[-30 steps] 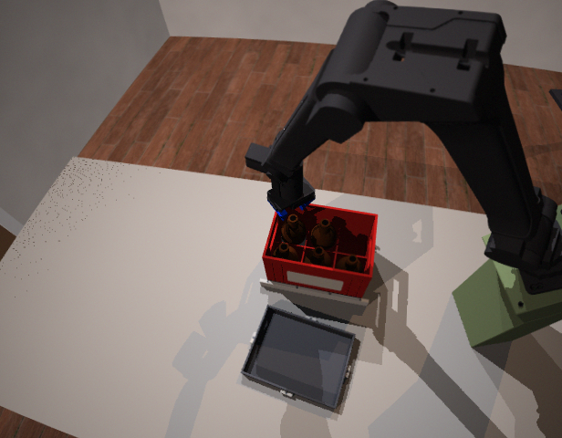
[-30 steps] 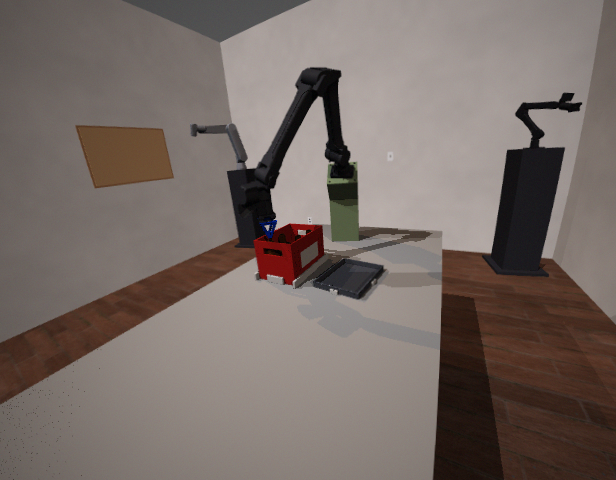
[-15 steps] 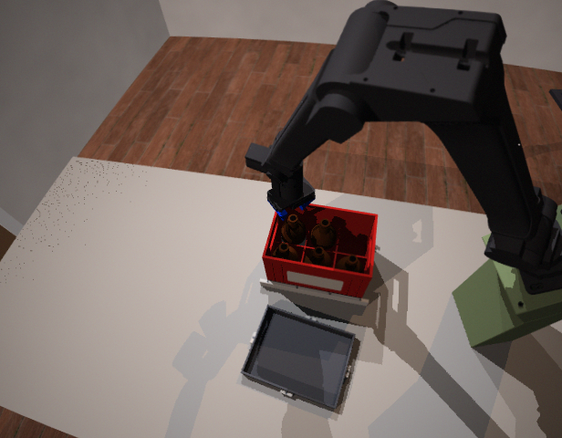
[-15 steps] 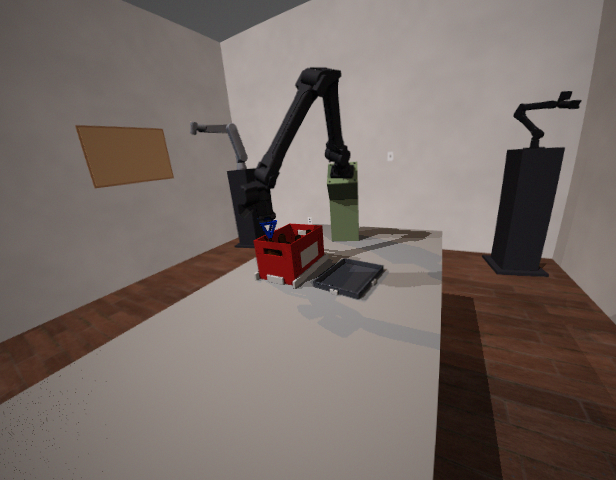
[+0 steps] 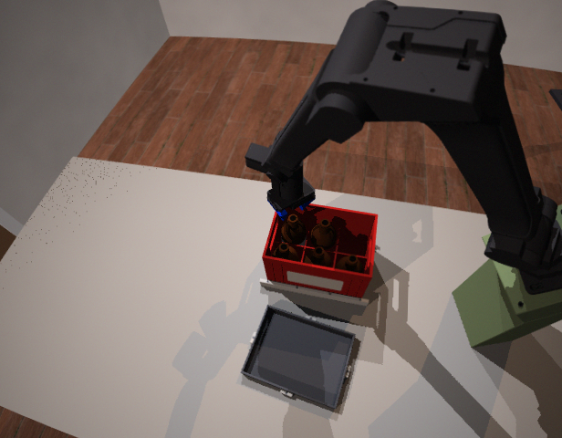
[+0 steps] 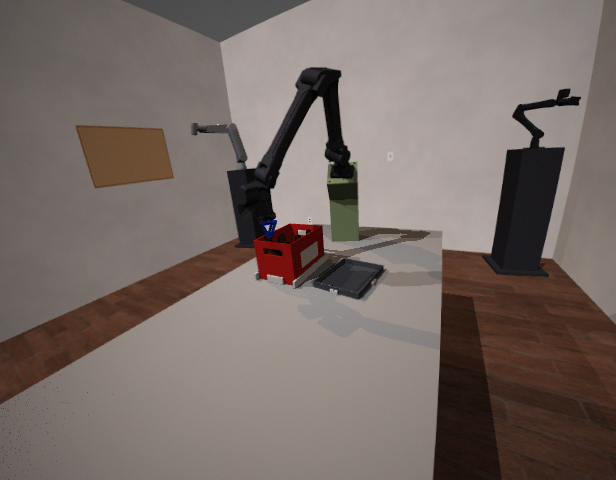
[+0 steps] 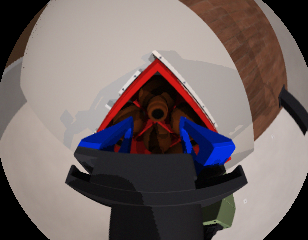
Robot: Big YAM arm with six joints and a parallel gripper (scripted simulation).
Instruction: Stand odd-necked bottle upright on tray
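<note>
Now: the brown bottle 100 mm below my hand, 90 mm to the left of it and 20 mm ahead of it. Round my hand: dark grey tray 330 mm to the left, 180 mm below, 20 mm behind; crate 110 mm below, 80 mm behind, 60 mm to the left.
</note>
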